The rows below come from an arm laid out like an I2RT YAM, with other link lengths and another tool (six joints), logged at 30 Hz.
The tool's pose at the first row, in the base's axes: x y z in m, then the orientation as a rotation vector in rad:
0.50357, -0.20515, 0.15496, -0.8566, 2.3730, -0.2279
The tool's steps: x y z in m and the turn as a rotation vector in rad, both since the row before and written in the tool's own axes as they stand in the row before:
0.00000, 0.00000, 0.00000, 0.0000, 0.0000, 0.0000
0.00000, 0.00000, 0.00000, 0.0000, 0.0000, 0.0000
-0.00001, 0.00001, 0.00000, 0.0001, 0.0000, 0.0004
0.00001, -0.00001, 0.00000, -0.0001, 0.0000, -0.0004
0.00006, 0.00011, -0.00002, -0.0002, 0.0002, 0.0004
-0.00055, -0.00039, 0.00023, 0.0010, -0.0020, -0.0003
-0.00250, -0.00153, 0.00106, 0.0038, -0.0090, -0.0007
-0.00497, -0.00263, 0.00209, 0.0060, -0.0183, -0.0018
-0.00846, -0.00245, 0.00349, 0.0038, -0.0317, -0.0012
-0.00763, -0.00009, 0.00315, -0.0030, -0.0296, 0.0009
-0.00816, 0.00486, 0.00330, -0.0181, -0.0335, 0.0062
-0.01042, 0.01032, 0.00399, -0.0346, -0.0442, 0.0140
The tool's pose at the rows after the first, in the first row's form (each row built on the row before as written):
0.50357, -0.20515, 0.15496, -0.8566, 2.3730, -0.2279
0.50357, -0.20515, 0.15496, -0.8566, 2.3730, -0.2279
0.50357, -0.20514, 0.15496, -0.8561, 2.3731, -0.2279
0.50357, -0.20515, 0.15496, -0.8566, 2.3730, -0.2279
0.50346, -0.20510, 0.15491, -0.8562, 2.3734, -0.2276
0.50414, -0.20505, 0.15512, -0.8559, 2.3711, -0.2279
0.50710, -0.20463, 0.15600, -0.8543, 2.3613, -0.2283
0.51274, -0.20346, 0.15768, -0.8522, 2.3418, -0.2273
0.52118, -0.19987, 0.16006, -0.8494, 2.3108, -0.2171
0.52760, -0.19494, 0.16169, -0.8476, 2.2845, -0.1994
0.53174, -0.18578, 0.16195, -0.8469, 2.2606, -0.1608
0.53450, -0.17084, 0.16149, -0.8444, 2.2333, -0.0959

